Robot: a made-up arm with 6 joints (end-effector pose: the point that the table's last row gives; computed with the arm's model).
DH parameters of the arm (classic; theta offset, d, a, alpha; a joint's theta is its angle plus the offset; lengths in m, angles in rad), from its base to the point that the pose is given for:
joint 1: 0 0.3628 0.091 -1.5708
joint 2: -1.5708 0 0.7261 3.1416
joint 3: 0 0 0.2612 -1.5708
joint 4: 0 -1.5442 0 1.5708
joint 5: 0 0 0 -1.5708
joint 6: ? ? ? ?
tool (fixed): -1.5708 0 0 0
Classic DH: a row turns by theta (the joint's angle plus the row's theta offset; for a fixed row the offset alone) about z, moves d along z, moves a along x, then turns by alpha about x.
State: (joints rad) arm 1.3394 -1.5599 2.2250 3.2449 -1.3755 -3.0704
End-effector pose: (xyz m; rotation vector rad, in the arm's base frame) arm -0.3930 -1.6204 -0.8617 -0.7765 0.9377 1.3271
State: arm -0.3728 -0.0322 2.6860 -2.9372 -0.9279 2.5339
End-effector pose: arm -1.4293 0.5779 1.4341 0.8717 2.5551 -0.7055
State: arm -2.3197 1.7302 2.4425 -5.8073 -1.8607 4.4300
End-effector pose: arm -1.2895 -1.3173 1.3644 -0.9836 1.3504 1.9179
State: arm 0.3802 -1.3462 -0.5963 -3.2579 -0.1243 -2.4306
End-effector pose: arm 0.3763 0.1487 1.8511 -0.3802 -0.9283 0.0749
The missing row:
joint 6: 1.5708 -0.1083 0 1.5708
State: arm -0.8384 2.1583 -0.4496 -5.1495 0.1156 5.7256
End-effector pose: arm -0.3869 0.4471 -1.1094 0.8719 2.1641 0.3639
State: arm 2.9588 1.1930 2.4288 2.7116 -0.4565 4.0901
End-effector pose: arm -0.9973 0.2046 2.2809 1.7699 -0.4791 1.6796
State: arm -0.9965 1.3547 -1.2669 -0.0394 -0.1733 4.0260
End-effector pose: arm -0.2775 0.4302 -0.5123 -0.8541 -0.7176 2.1073
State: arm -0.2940 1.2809 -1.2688 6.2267 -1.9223 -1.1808
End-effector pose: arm -0.3569 0.1141 -0.4029 0.5191 -1.6048 0.8461
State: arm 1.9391 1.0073 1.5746 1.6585 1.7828 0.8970
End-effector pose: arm -0.7654 1.6903 1.7807 -0.7107 2.8398 -0.1143
